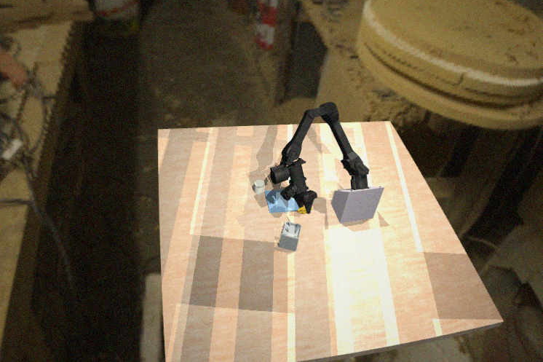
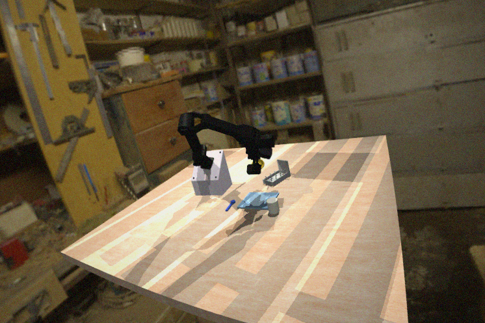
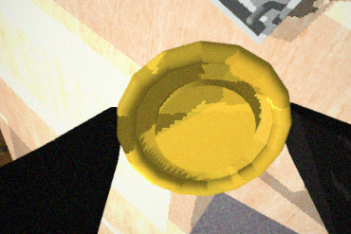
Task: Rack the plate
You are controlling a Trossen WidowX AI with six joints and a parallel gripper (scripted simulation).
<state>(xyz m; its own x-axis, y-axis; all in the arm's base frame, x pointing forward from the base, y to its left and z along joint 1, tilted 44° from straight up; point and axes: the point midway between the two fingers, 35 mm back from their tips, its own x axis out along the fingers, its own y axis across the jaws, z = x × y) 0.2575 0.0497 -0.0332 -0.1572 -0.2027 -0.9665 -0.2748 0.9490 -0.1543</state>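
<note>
Right now my gripper tip is 80 mm above the grey dish rack, 60 mm short of it and 50 mm to the right of it. Round my gripper tip: blue spoon 210 mm to the right, 100 mm below, 60 mm behind; blue mat 160 mm to the right, 100 mm below, 60 mm ahead; yellow plate 10 mm above.
</note>
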